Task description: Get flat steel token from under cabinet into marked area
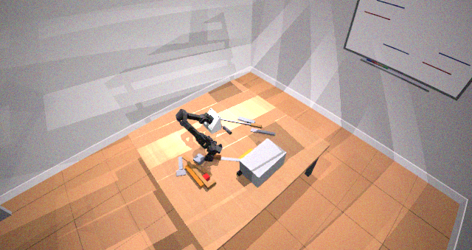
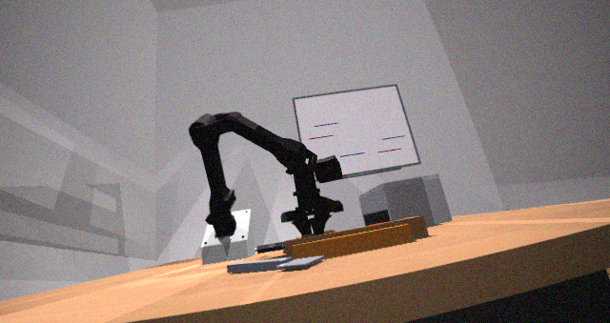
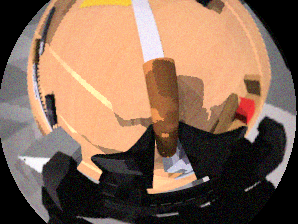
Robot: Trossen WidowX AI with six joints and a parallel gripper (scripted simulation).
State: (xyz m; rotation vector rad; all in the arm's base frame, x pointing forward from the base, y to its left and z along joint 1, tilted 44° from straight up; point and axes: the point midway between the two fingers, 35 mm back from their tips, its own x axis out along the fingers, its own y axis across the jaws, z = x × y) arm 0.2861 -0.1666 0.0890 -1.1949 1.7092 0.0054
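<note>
Right now my gripper tip is 4 cm past the grey block, 10 cm to the left of it and 1 cm below it. From my gripper tip the other things lie so: orange bar: 7 cm ahead, 20 cm to the right, 1 cm above; then thin wooden stick: 1 cm behind, 14 cm to the right; then red block: 14 cm ahead, 14 cm to the right, 1 cm above.
</note>
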